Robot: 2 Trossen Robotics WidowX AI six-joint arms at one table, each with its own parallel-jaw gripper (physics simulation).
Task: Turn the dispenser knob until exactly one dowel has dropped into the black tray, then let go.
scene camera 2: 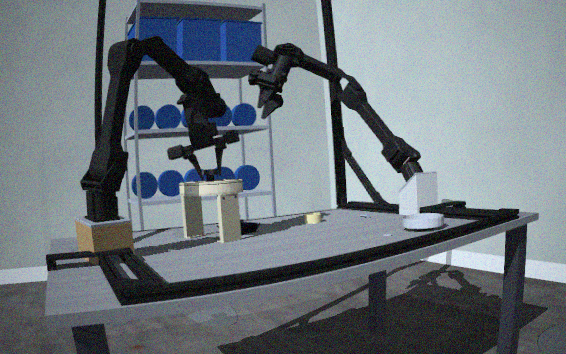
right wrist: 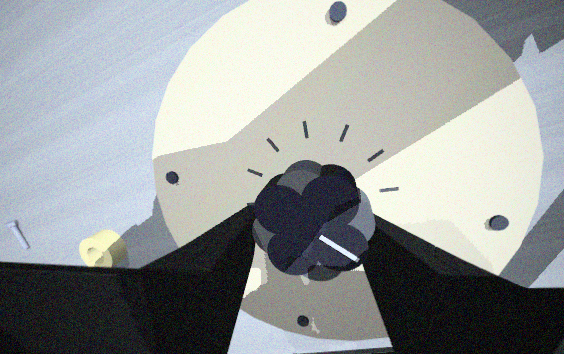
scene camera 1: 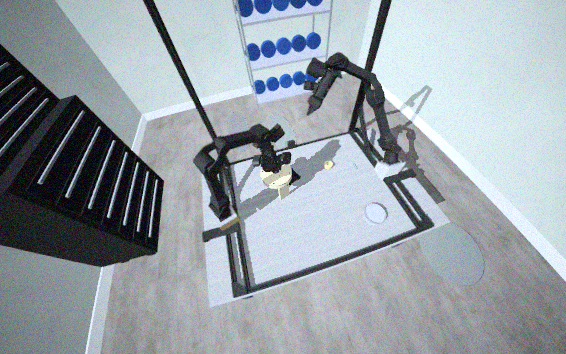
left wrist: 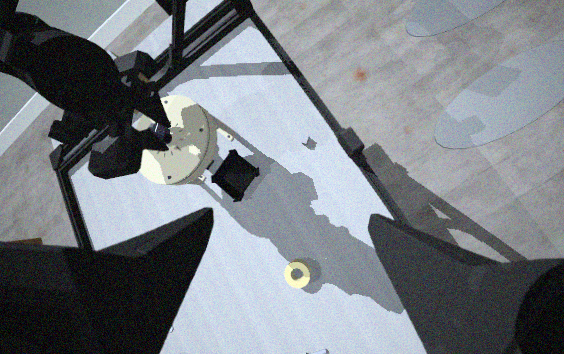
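Where they show: left gripper, fingertip midpoint: (scene camera 2: 260, 113) (scene camera 1: 309, 112) (left wrist: 292, 218); right gripper, fingertip midpoint: (scene camera 2: 211, 178) (right wrist: 306, 218) (scene camera 1: 276, 170) (left wrist: 167, 138); left arm's base, origin of the base link: (scene camera 2: 417, 181) (scene camera 1: 391, 161); right arm's base, origin of the base link: (scene camera 2: 102, 218) (scene camera 1: 223, 213).
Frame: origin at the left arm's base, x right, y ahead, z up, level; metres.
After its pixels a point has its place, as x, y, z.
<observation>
The cream round dispenser (scene camera 1: 278, 181) {0.028, 0.628, 0.044} (scene camera 2: 212, 189) {0.010, 0.650, 0.027} (left wrist: 199, 119) {0.158, 0.620, 0.044} (right wrist: 225, 100) {0.037, 0.603, 0.044} stands on legs at the left of the table. My right gripper (scene camera 2: 210, 171) {0.093, 0.622, 0.052} (left wrist: 167, 138) {0.093, 0.622, 0.052} (right wrist: 306, 218) {0.093, 0.622, 0.052} points down over it and is shut on the dark lobed knob (right wrist: 305, 200) {0.077, 0.629, 0.073}. The knob's white line points to the lower right in the right wrist view, outside the arc of tick marks. The black tray (scene camera 1: 296, 176) {0.121, 0.510, -0.092} (scene camera 2: 249, 226) {0.085, 0.530, -0.081} (left wrist: 235, 175) {0.117, 0.551, -0.099} sits beside the dispenser; no dowel can be made out in its dark inside. My left gripper (scene camera 1: 311, 111) {0.258, 0.397, 0.233} (scene camera 2: 263, 111) {0.258, 0.397, 0.233} (left wrist: 292, 218) {0.258, 0.397, 0.233} is open and empty, high above the table's back.
A yellow ring-shaped piece (scene camera 1: 328, 164) {0.149, 0.298, -0.092} (scene camera 2: 313, 218) {0.121, 0.314, -0.086} (left wrist: 288, 276) {0.127, 0.308, -0.076} (right wrist: 114, 243) {0.137, 0.328, -0.088} stands on the table right of the dispenser. A shallow white round dish (scene camera 1: 375, 213) {-0.219, 0.189, -0.091} (scene camera 2: 423, 221) {-0.263, 0.243, -0.074} is at the right. A small pale peg (right wrist: 19, 235) {0.094, 0.151, -0.095} lies beyond the yellow piece. Black rails (scene camera 1: 345, 260) {-0.384, 0.432, -0.081} edge the table.
</observation>
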